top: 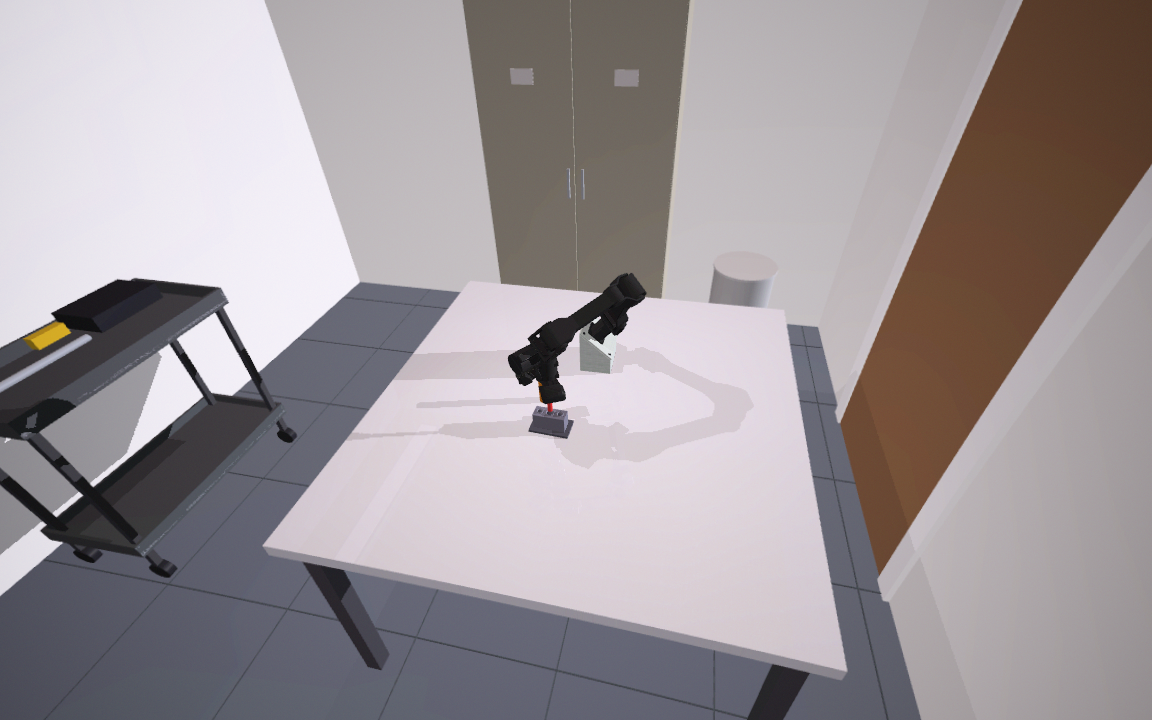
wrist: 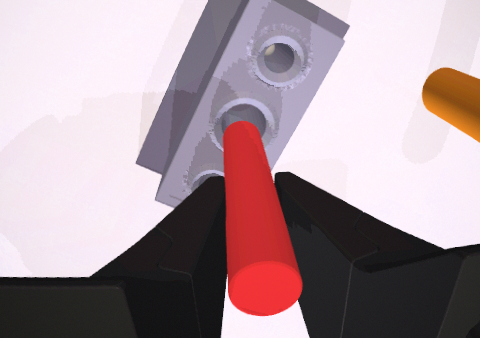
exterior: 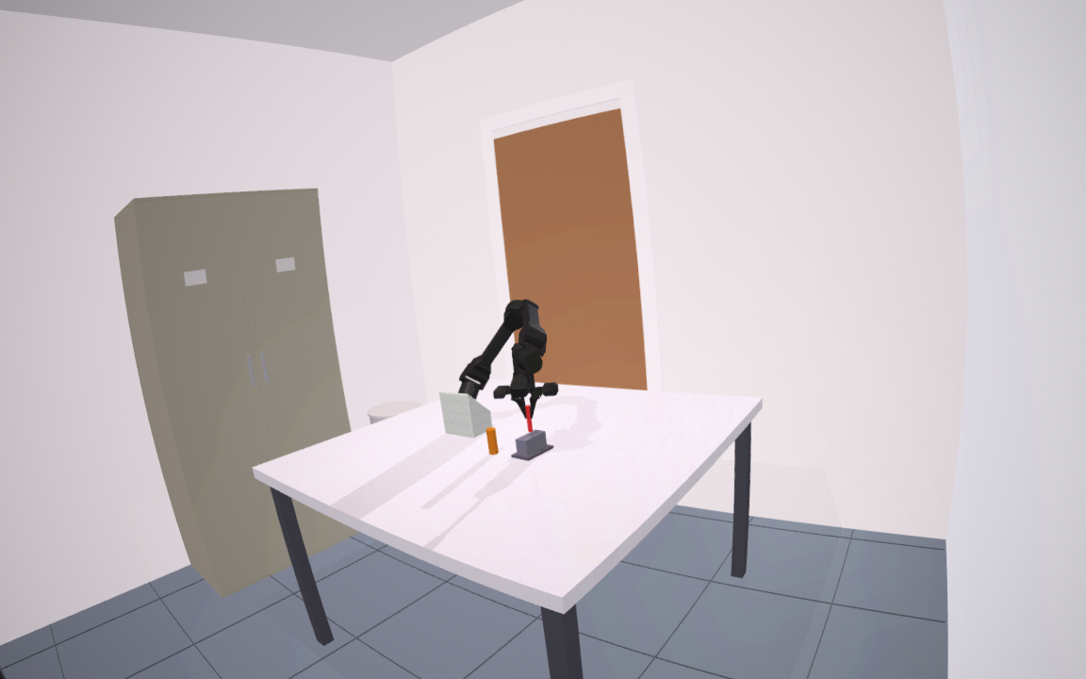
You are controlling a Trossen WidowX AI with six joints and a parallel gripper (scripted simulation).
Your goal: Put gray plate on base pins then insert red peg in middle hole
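Now: the gray plate 60 mm below my gripper tip. Also, from my gripper tip: base: 100 mm below; orange cylinder: 110 mm behind, 70 mm below, 50 mm to the right; red peg: right at my gripper tip.
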